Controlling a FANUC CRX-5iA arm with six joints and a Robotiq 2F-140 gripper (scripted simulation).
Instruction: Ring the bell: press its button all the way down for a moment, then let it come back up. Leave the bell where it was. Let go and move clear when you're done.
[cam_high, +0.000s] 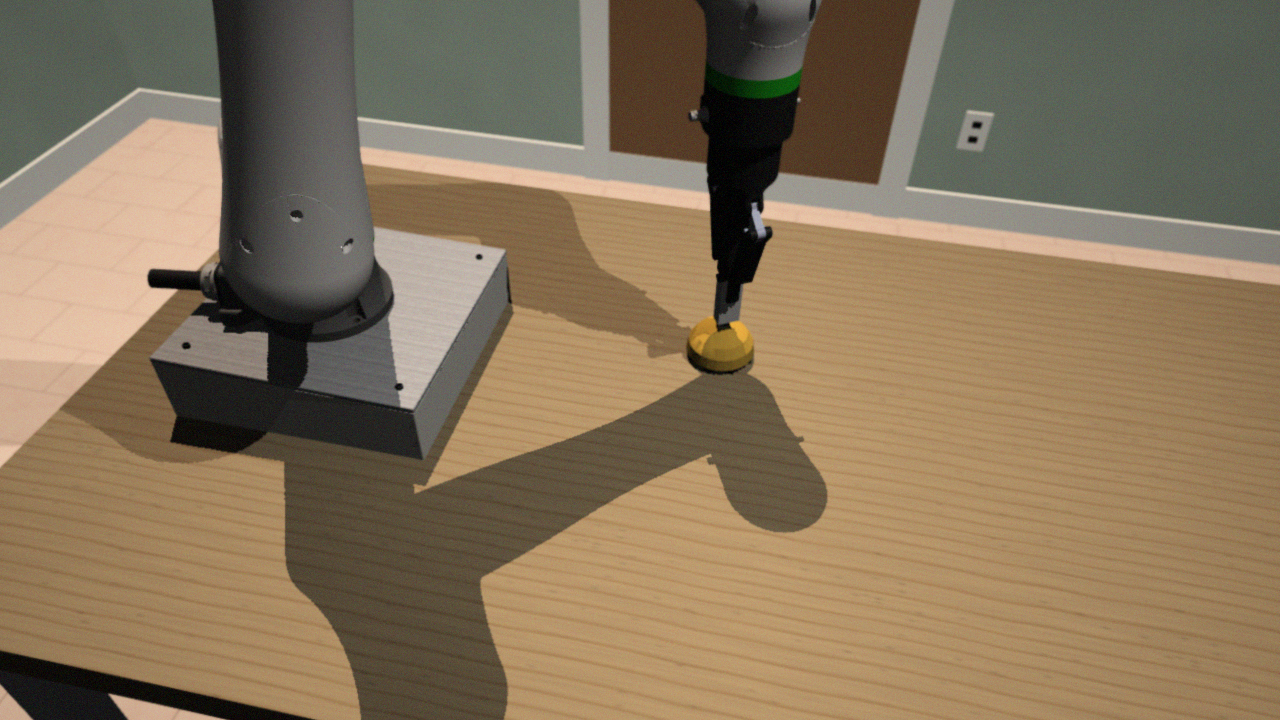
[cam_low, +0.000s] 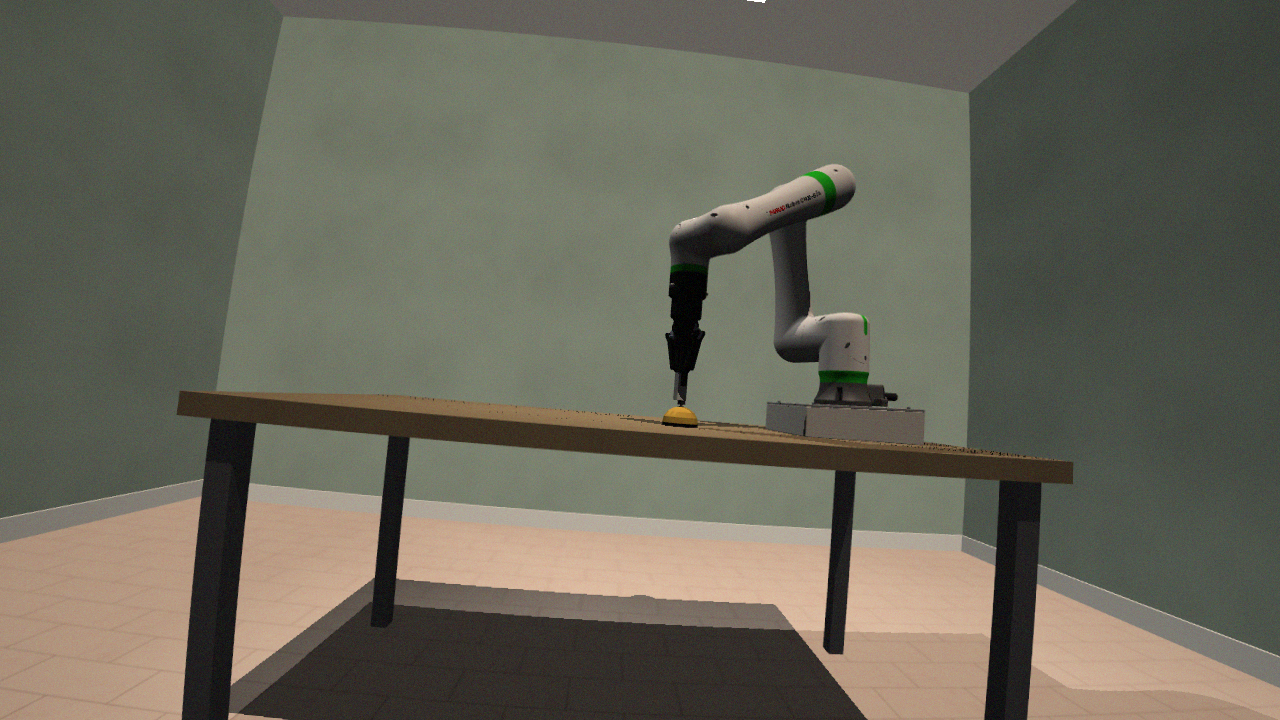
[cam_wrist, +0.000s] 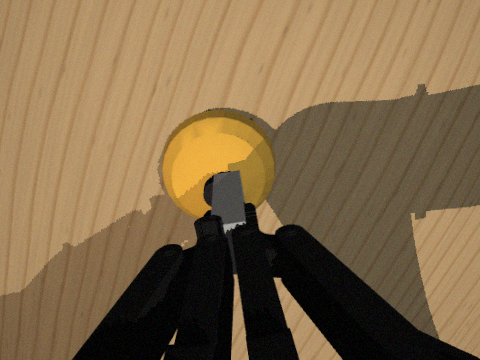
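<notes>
My hand is 10 mm to the right of the black button and 40 mm above it. Round my hand: yellow dome bell (10 mm to the left, 60 mm below).
</notes>
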